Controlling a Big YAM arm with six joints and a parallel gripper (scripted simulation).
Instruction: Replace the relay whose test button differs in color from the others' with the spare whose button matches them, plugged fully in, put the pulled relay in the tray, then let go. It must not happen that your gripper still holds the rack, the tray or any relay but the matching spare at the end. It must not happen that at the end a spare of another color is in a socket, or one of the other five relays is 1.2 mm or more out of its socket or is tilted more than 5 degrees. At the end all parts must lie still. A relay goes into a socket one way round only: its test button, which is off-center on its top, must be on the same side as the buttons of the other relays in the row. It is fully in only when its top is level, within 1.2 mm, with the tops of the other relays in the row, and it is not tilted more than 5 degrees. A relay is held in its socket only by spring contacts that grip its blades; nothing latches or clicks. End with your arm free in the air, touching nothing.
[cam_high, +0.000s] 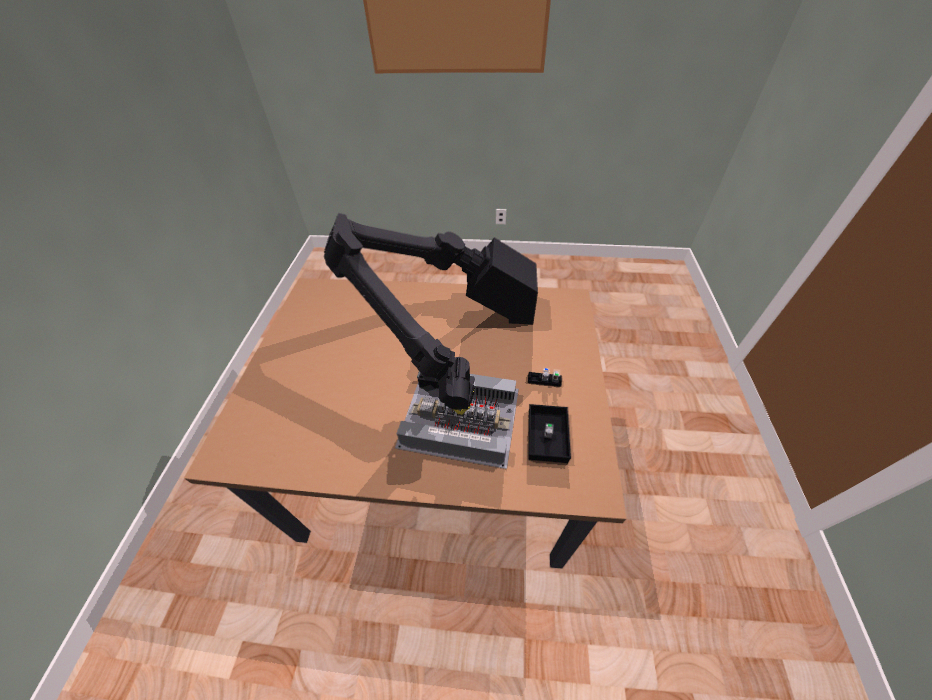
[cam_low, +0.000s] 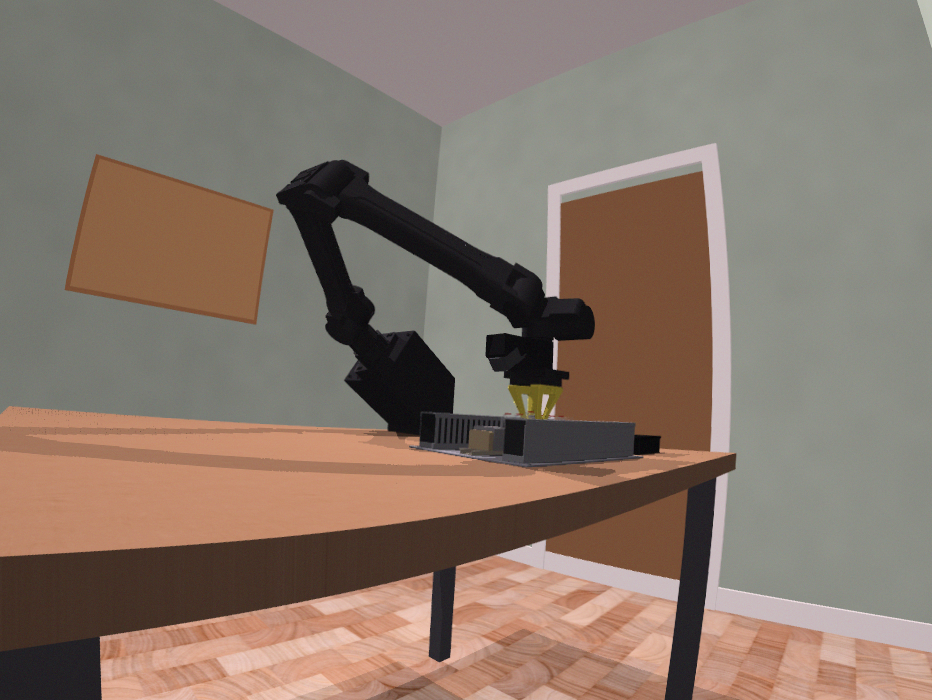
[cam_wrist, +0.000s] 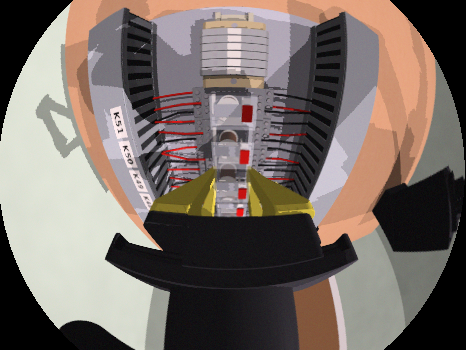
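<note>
My gripper is now 5 cm above the grey relay panel. Also, from my hand: black tray 25 cm to the left, 7 cm ahead, 4 cm below.
</note>
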